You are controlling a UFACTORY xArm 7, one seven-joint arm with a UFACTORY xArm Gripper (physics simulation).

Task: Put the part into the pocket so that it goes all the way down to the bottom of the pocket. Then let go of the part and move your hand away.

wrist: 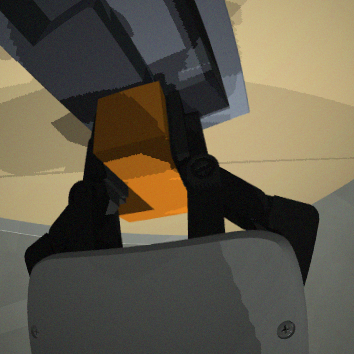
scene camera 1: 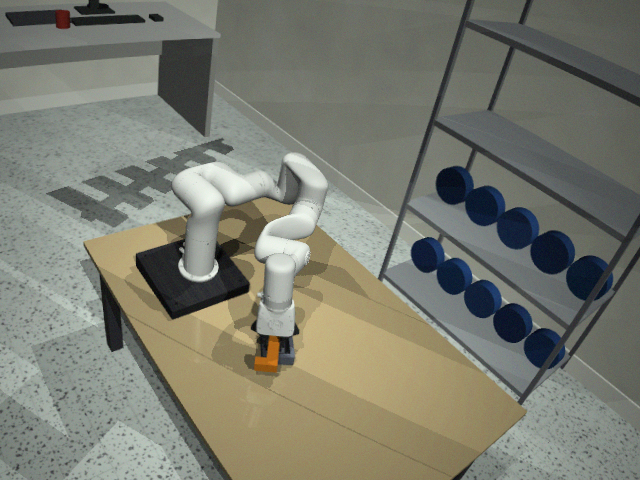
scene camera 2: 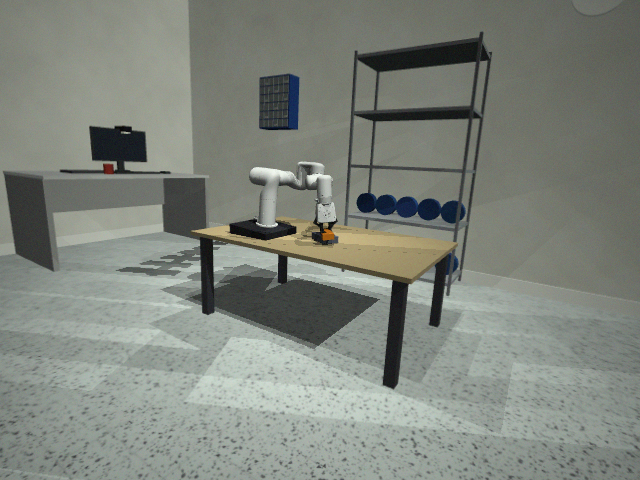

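Seen in the pictures: gripper, between the fingertips: (wrist: 144,118) (scene camera 1: 273,347); arm's base, origin of its link: (scene camera 1: 198,267) (scene camera 2: 266,224).
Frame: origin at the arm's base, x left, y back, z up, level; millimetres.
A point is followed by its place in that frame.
Observation:
The orange, L-shaped part (scene camera 1: 266,364) {x -111, y -425, z 15 mm} (scene camera 2: 327,235) {x -116, y -420, z 9 mm} (wrist: 132,117) {x -18, y -367, z 13 mm} is between the two black fingers of my gripper (scene camera 1: 273,342) {x -37, y -382, z -9 mm} (scene camera 2: 325,227) {x -37, y -382, z -9 mm} (wrist: 144,118) {x -37, y -382, z -9 mm}, which is shut on it. The blue-grey block with the pocket (scene camera 1: 288,357) (scene camera 2: 334,240) (wrist: 85,52) stands on the table under the gripper. In scene camera 1 the part overlaps the block, and its short leg sticks out toward the front left. In the wrist view its near end covers the block's near edge. The fingers and part hide much of the pocket, so I cannot tell how deep the part sits.
The wooden table (scene camera 1: 361,382) {x 91, y -611, z -47 mm} (scene camera 2: 382,253) {x -103, y -699, z -47 mm} carries the arm's black base plate (scene camera 1: 170,299) {x -149, y -58, z -9 mm} (scene camera 2: 248,230) {x -151, y 21, z -11 mm} behind and left of the block. A shelf rack (scene camera 1: 421,165) (scene camera 2: 351,129) with blue discs stands beyond the table. A grey desk (scene camera 1: 186,82) (scene camera 2: 31,217) stands at the back left.

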